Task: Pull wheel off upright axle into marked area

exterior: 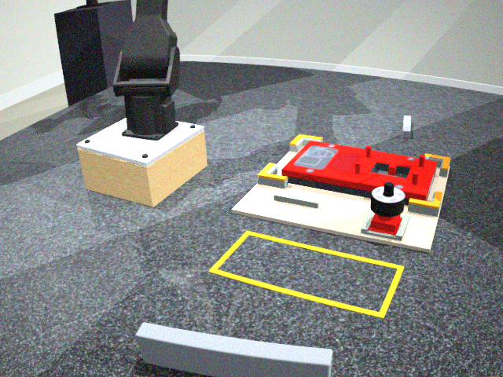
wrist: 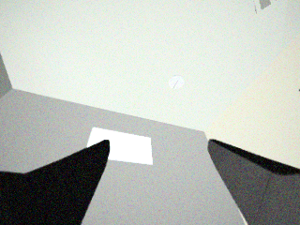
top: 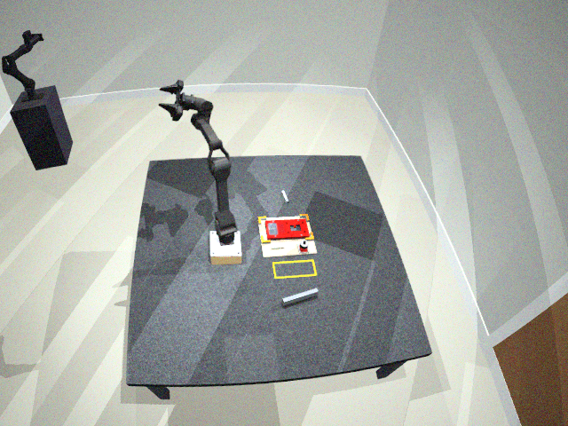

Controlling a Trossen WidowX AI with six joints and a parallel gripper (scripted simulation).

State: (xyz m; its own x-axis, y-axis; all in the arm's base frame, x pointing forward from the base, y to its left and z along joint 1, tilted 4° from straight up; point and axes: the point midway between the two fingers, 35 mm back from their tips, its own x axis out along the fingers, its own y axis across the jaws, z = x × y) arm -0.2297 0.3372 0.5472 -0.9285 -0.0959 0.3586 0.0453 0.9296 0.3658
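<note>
My gripper tip is now 580 mm short of the black wheel, 410 mm to the left of it and 600 mm above it. From my gripper tip the other things lie so: small grey block (580 mm ahead, 70 mm to the right, 640 mm below); grey bar (480 mm ahead, 660 mm to the right, 620 mm below); upright axle (580 mm ahead, 410 mm to the right, 610 mm below).
</note>
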